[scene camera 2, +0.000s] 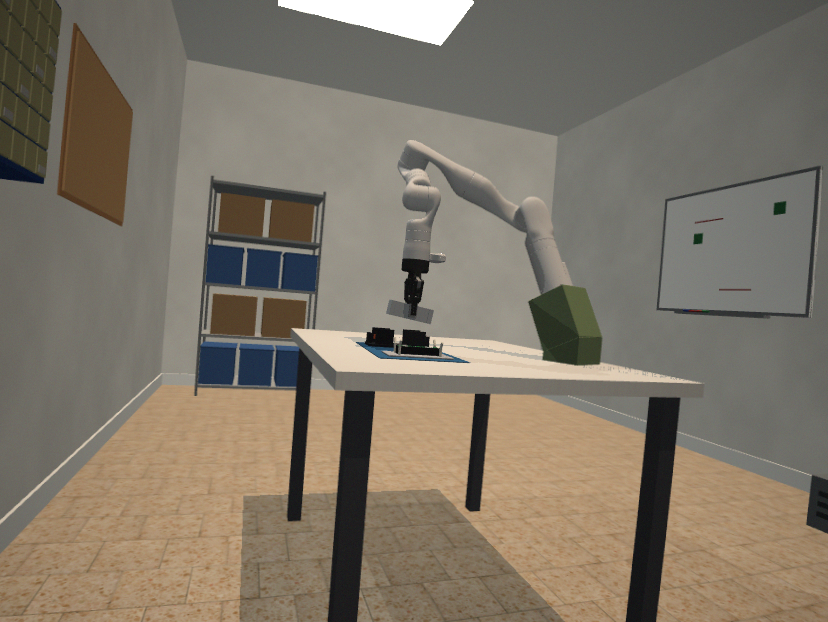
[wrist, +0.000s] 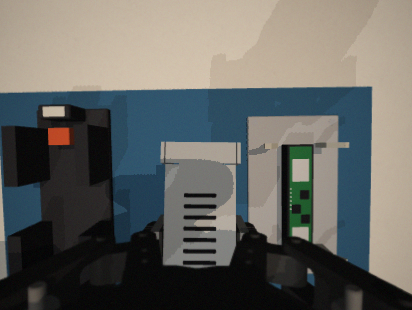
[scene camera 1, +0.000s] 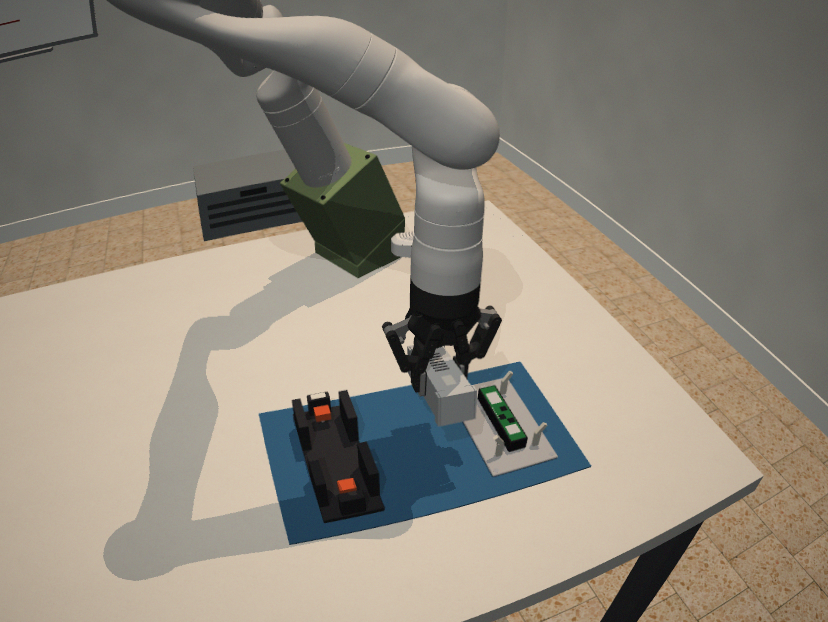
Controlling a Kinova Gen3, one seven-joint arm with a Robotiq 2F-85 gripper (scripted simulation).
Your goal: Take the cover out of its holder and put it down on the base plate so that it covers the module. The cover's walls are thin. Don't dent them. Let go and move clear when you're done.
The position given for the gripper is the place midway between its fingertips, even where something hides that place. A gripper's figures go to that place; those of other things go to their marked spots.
The gripper [wrist: 200, 228]: 0.17 m from the lens. A grey cover [wrist: 200, 193]: 0.14 m from the lens.
